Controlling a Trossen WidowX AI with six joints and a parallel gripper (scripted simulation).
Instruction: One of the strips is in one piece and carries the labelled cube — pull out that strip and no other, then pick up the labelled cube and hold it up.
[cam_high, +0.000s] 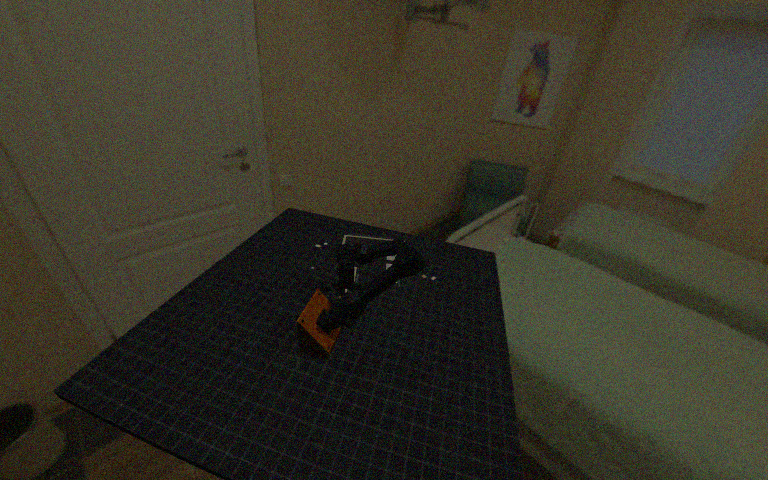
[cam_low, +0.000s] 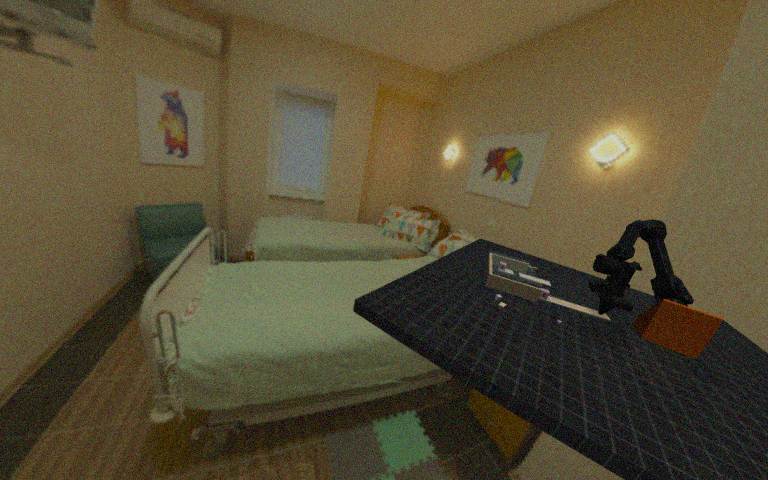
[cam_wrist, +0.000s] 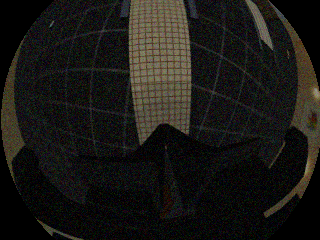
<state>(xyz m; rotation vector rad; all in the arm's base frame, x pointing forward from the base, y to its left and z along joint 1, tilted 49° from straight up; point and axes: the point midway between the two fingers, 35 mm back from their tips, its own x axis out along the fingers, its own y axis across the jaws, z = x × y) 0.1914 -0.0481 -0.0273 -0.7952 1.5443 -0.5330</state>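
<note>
My gripper tip is now 10 cm short of the pale strip and 2 cm to the right of it.
</note>
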